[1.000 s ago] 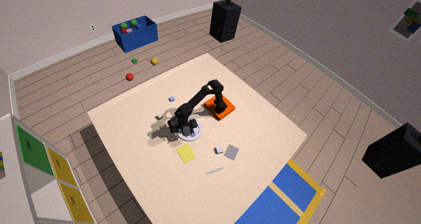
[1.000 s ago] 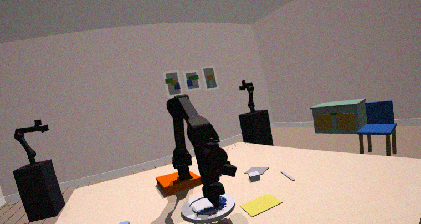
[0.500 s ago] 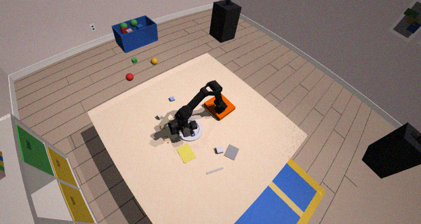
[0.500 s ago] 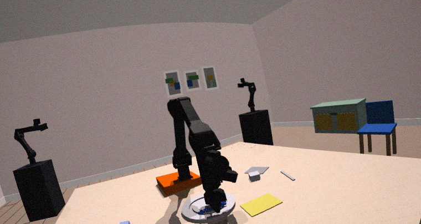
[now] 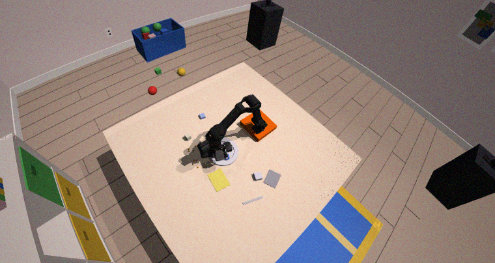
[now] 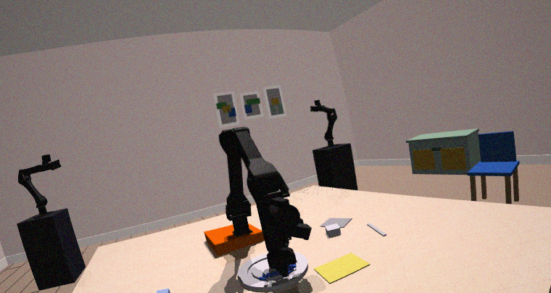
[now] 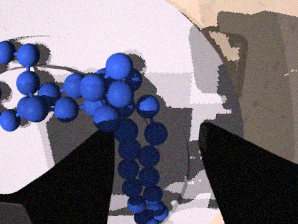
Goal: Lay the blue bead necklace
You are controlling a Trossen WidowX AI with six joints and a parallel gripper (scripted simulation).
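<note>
Right now my gripper tip is 60 mm past the round bead board, 10 mm to the left of it and 10 mm above it. Also, from my gripper tip: yellow sheet 130 mm to the left, 70 mm ahead, 10 mm below; then small grey block 250 mm to the left, 130 mm behind; then pale cube 220 mm to the right, 80 mm ahead.
</note>
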